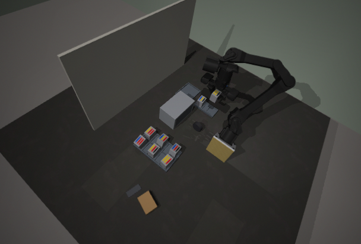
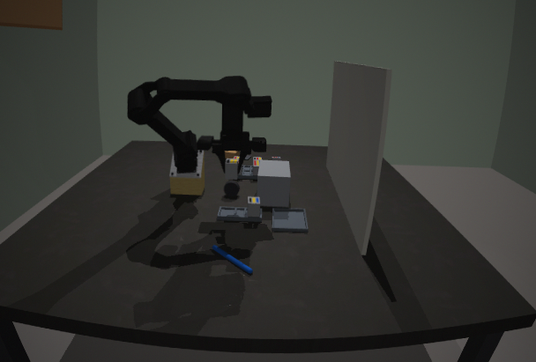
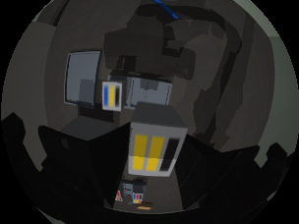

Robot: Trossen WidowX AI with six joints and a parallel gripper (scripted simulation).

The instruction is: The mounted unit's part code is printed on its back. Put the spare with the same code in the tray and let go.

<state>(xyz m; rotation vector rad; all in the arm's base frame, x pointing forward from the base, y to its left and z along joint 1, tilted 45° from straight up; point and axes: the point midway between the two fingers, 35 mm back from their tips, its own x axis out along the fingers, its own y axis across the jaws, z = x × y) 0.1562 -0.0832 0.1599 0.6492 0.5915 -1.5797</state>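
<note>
The dark tray is 170 mm ahead of my gripper tip, 40 mm to the right of it and 130 mm below it. Round my gripper tip: grey spare 20 mm above; blue pen 240 mm to the right, 120 mm below; grey mounted unit 140 mm ahead, 140 mm to the left, 80 mm below.
</note>
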